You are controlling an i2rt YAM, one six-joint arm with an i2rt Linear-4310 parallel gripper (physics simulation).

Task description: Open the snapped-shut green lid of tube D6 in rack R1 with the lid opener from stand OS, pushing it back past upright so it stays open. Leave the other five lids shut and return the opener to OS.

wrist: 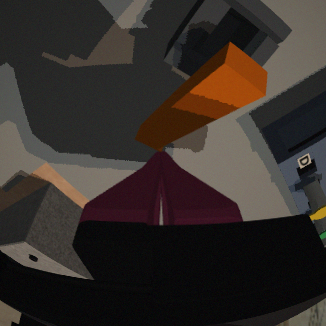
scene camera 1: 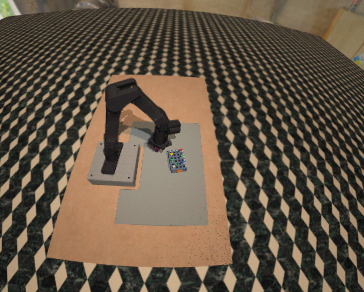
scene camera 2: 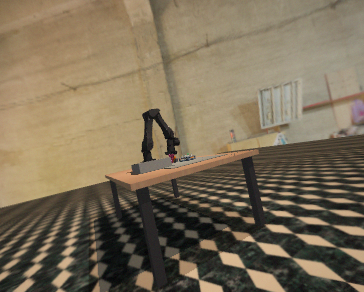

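Where they show: gripper, fingertip midpoint: (wrist: pixel 160 159) (scene camera 1: pixel 157 151) (scene camera 2: pixel 172 163); arm's base at its link origin: (scene camera 1: pixel 112 157) (scene camera 2: pixel 148 161).
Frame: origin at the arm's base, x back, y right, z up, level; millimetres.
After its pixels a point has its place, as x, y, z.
Rack R1 (scene camera 1: pixel 177 161) @[-343, -6, -6] (scene camera 2: pixel 188 158) @[-325, 22, -46] (wrist: pixel 289 120) @[-306, -104, -57] stands on the grey mat with small coloured lids. In the wrist view its corner shows at the right, with the letter D and parts of yellow and green lids. I cannot make out the lid of D6. The orange lid opener (wrist: pixel 220 90) @[-273, -154, -17] leans out of the dark grey stand OS (wrist: pixel 274 27) @[-298, -162, -32]. My gripper (scene camera 1: pixel 156 148) @[-225, -104, -61] (scene camera 2: pixel 172 158) @[-225, -104, -61] (wrist: pixel 160 159) @[-225, -104, -61] is shut, its dark red fingertips together, with no opener visible between them. The tips are at the lower end of the opener in the wrist view; whether they touch it is unclear.
The arm's grey base block (scene camera 1: pixel 131 165) @[-112, 33, -1] (scene camera 2: pixel 150 166) @[24, 135, -33] (wrist: pixel 42 215) @[-121, -109, -35] is left of the grey mat (scene camera 1: pixel 165 210) @[-309, 230, -64] on the brown table (scene camera 1: pixel 82 235) @[71, 399, -67] (scene camera 2: pixel 200 167) @[-157, 497, -79]. In the wrist view, a large shadow lies over the mat left of the opener.
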